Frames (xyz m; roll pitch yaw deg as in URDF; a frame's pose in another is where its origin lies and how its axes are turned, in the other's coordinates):
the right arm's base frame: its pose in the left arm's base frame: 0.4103 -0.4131 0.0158 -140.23 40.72 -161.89
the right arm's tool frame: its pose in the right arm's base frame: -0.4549 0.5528 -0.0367 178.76 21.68 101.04
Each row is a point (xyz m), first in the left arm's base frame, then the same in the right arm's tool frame.
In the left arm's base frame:
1: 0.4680 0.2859 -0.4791
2: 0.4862 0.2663 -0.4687
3: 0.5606 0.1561 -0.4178
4: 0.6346 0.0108 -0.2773
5: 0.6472 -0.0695 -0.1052
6: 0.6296 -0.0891 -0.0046
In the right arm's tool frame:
1: 0.1520 0.6202 -0.0986
2: 0.1318 0.6017 -0.1072
3: 0.0183 0.5221 -0.1396
4: -0.1400 0.3781 -0.1162
5: -0.2385 0.2466 -0.0202
6: -0.2696 0.1844 0.0571

